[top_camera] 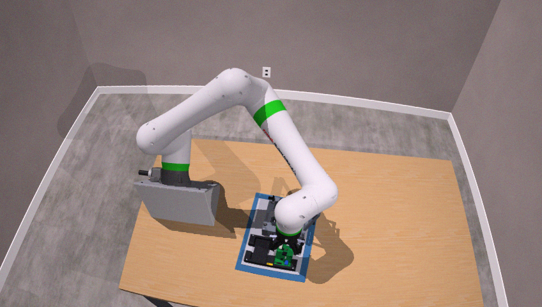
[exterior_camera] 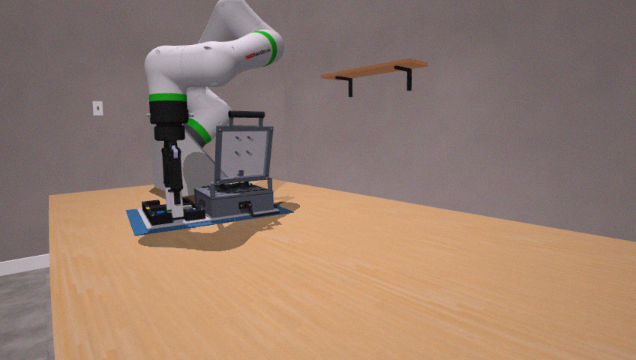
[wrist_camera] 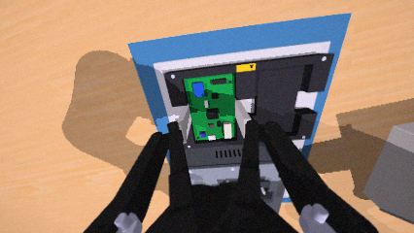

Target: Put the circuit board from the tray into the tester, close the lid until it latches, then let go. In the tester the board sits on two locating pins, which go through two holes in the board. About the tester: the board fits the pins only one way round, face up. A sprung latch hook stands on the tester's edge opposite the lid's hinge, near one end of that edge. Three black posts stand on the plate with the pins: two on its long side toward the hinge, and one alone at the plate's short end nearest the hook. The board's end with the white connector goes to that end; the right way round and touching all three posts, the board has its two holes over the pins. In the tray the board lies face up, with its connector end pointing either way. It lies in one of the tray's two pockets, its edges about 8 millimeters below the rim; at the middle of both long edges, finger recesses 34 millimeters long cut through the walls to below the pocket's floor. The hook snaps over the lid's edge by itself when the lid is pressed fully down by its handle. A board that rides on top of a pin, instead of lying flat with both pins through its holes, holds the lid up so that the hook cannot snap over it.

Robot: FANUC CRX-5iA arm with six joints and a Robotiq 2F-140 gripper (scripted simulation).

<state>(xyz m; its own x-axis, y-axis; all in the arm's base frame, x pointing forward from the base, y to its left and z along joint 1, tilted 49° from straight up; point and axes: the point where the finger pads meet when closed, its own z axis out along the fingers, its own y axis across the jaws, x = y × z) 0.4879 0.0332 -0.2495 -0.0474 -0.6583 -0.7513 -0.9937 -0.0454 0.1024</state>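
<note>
Now: the green circuit board 20 mm below my hand. Also, from my hand: tester lid (90 mm ahead, 170 mm to the left, 140 mm above).
</note>
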